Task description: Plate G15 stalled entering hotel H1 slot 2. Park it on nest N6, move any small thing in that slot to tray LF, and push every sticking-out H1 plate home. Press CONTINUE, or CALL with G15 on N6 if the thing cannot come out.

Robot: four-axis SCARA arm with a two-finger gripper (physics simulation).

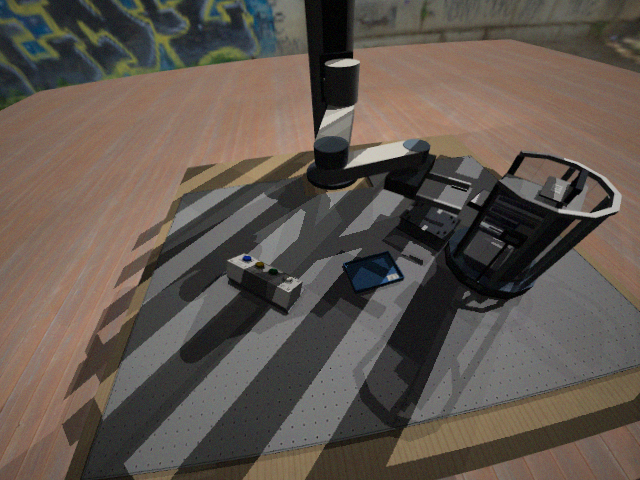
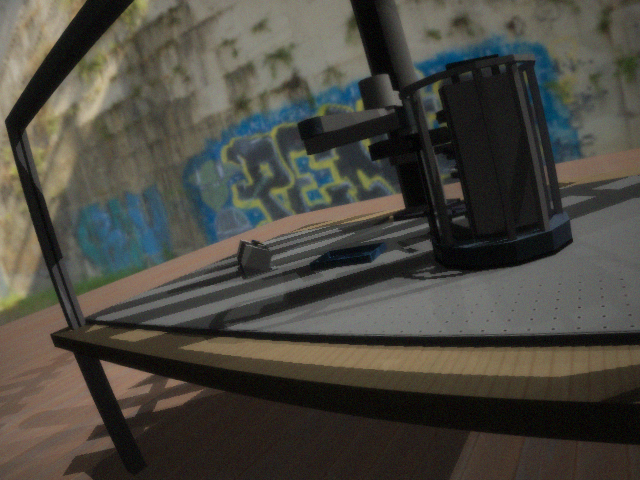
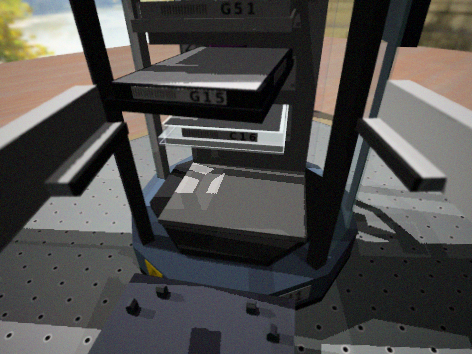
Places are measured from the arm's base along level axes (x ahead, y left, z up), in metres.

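Pixels of known places: gripper, between the fingertips: (image 1: 465, 198) (image 2: 443, 149) (image 3: 241, 106).
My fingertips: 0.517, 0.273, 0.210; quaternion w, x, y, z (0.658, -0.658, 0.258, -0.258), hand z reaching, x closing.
Observation:
For each thing: its middle in the pictures, then the offset to it from my fingertips, as dx, dy, dz. "spot": a spot on its surface instead.
- Plate G15, middle of its body: (image 3: 219, 72) (image 1: 497, 207) +0.047, +0.070, -0.005
- Plate G51, middle of its body: (image 3: 232, 10) (image 1: 517, 203) +0.073, +0.085, +0.030
- C16, middle of its body: (image 3: 236, 107) +0.077, +0.086, -0.041
- dark purple patch, a spot on its surface: (image 3: 229, 46) spot: +0.100, +0.120, +0.001
- Nest N6, middle of its body: (image 2: 459, 217) (image 1: 427, 223) -0.074, -0.023, -0.163
- blue tray, middle of its body: (image 2: 348, 256) (image 1: 372, 271) +0.063, -0.260, -0.189
- button box, middle of its body: (image 2: 253, 254) (image 1: 263, 278) +0.049, -0.587, -0.156
- sloped grey block, a spot on its surface: (image 3: 240, 200) spot: +0.077, +0.083, -0.139
Plate G15 (image 3: 200, 90) is dark and level, and sticks well out of hotel H1 (image 1: 475, 283) (image 2: 501, 253) (image 3: 225, 270). Plate G51 (image 3: 220, 10) is above it; C16 (image 3: 220, 134), with clear edges, is below and farther in. A dark purple patch (image 3: 229, 46) shows behind G15's top; what it is cannot be told. My gripper (image 1: 465, 196) (image 2: 445, 142) (image 3: 241, 106) is open and empty in front of the hotel, fingers wide to either side, a little below G15. Nest N6 (image 1: 431, 222) (image 3: 220, 312) holds no plate. The blue tray (image 1: 369, 273) (image 2: 351, 254) looks empty; its label is unreadable.
A button box (image 1: 263, 281) (image 2: 254, 258) with blue, yellow, green and white buttons stands left of the tray. Dark upright posts (image 3: 345, 125) flank the hotel's opening. A sloped grey block (image 3: 240, 200) fills the hotel's bottom. The arm's column (image 1: 330, 36) stands behind.

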